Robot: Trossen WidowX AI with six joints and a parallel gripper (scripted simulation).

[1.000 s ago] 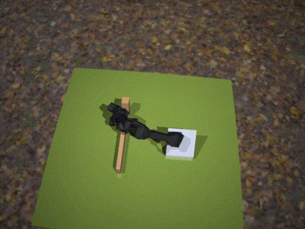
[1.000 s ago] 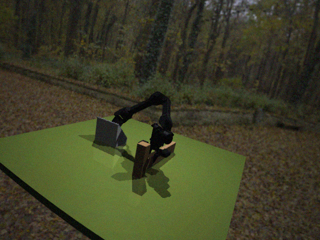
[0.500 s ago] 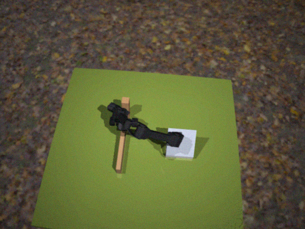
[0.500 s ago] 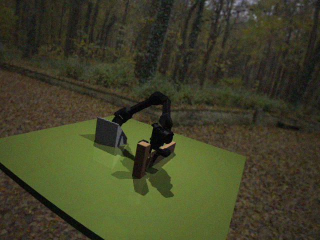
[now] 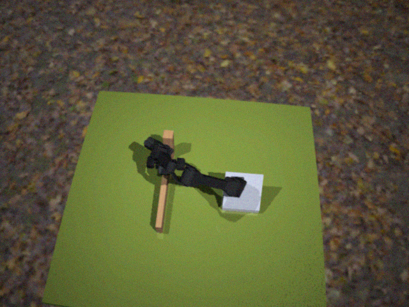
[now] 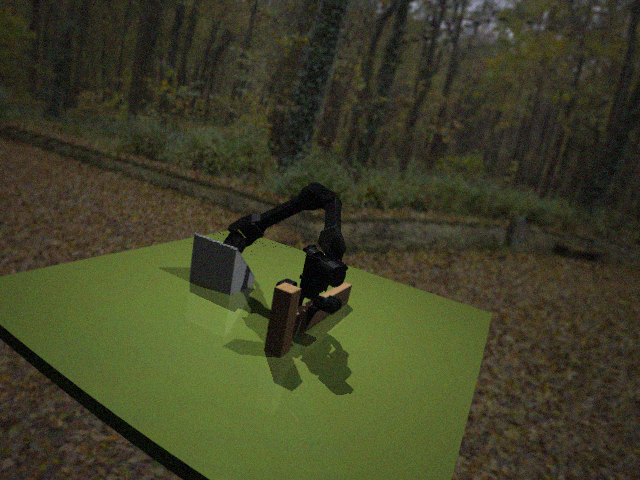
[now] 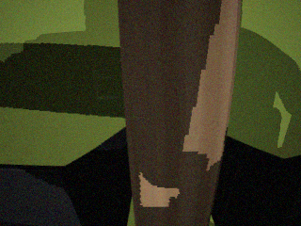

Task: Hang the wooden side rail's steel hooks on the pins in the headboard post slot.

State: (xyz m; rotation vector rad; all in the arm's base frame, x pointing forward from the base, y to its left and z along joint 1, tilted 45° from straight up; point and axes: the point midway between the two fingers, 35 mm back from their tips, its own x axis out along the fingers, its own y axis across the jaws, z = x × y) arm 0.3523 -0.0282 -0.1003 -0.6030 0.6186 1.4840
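My gripper tip is 130 mm to the left of the wooden headboard post and 60 mm below it.
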